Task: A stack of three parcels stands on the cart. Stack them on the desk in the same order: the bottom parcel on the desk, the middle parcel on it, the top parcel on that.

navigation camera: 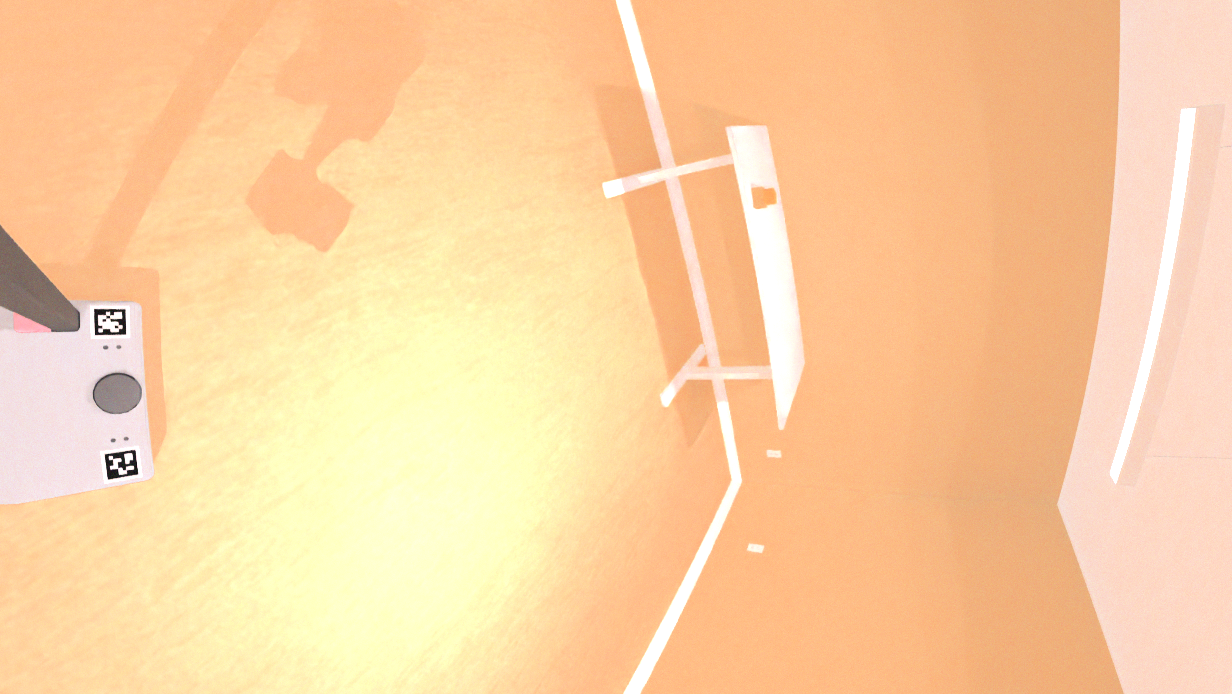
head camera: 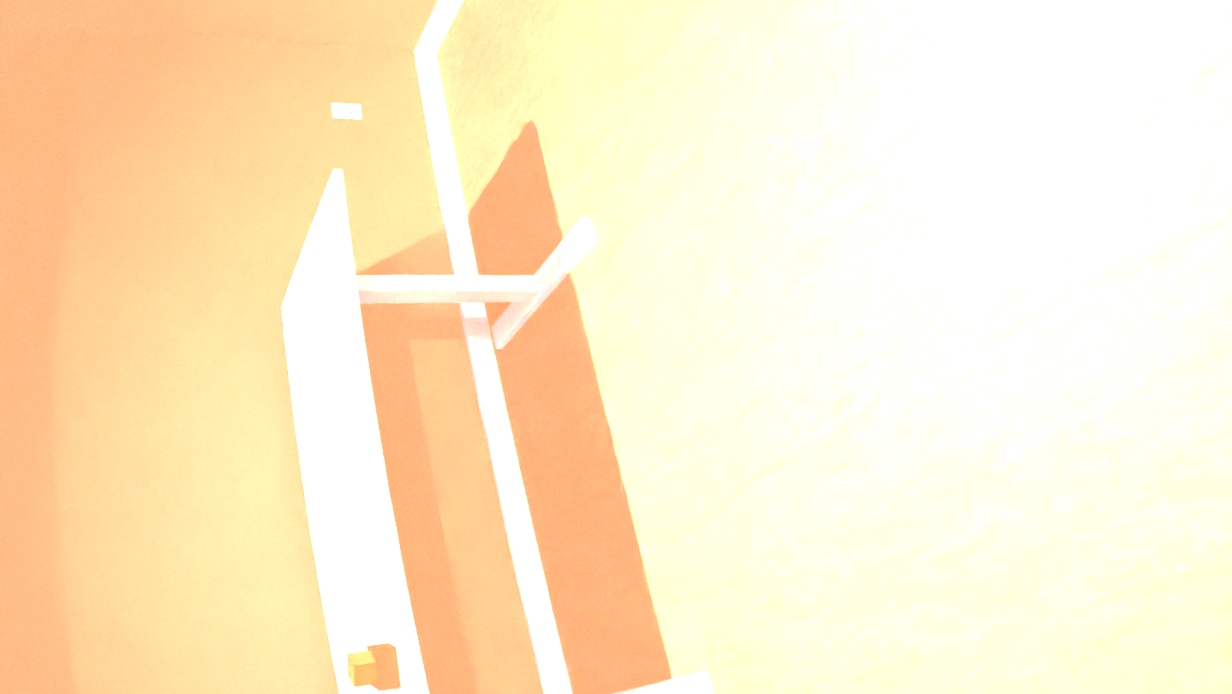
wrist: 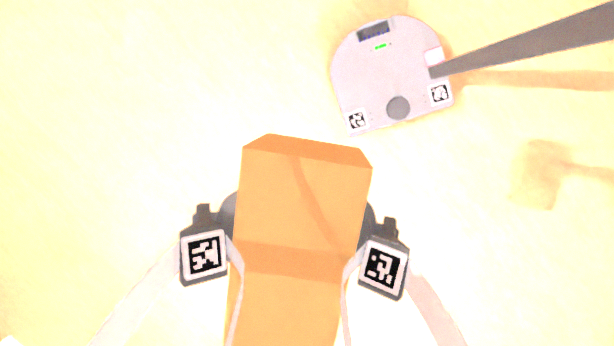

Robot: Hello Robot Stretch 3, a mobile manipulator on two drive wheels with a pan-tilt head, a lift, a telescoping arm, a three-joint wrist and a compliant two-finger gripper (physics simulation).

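Seen in the pictures: gripper, fingertip midpoint: (wrist: 297,216); robot's base at its link origin: (navigation camera: 116,389) (wrist: 389,106).
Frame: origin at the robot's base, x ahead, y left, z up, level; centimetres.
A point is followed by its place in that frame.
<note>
My gripper (wrist: 297,216) {x -2.2, y -20.7, z 96.3 cm} is shut on a long orange-tan parcel (wrist: 305,195) {x -4.7, y -18.7, z 101.6 cm} in the wrist view. Its two pads press on the parcel's sides, and the parcel hangs high above the floor. A white desk (head camera: 331,448) {x 243.6, y 22.8, z 72.1 cm} (navigation camera: 774,284) {x 226.7, y 29.3, z 72.0 cm} with T-shaped legs stands along the wall, apart from my base. A small orange-brown boxy object (head camera: 384,663) {x 197.3, y 65.4, z 75.1 cm} (navigation camera: 763,196) {x 197.2, y 66.4, z 77.2 cm} is on the desk. Its yellow part (head camera: 362,668) {x 197.1, y 65.7, z 80.2 cm} may be a second box or a lit face; I cannot tell. The cart does not show in these views, and I cannot tell which parcel I hold.
My base (navigation camera: 60,413) {x -8.1, y -2.6, z 16.0 cm} (wrist: 387,75) {x -10.2, y -0.4, z 16.0 cm} stands on the pale floor, with the dark mast (navigation camera: 30,275) {x -4.8, y 13.5, z 67.4 cm} (wrist: 530,45) {x -6.6, y 11.6, z 65.8 cm} rising from it. A white skirting board (head camera: 508,482) {x 283.6, y 41.4, z 5.1 cm} (navigation camera: 689,250) {x 274.2, y 62.6, z 4.9 cm} runs behind the desk legs to a room corner. Shadows of my arm fall on the floor.
</note>
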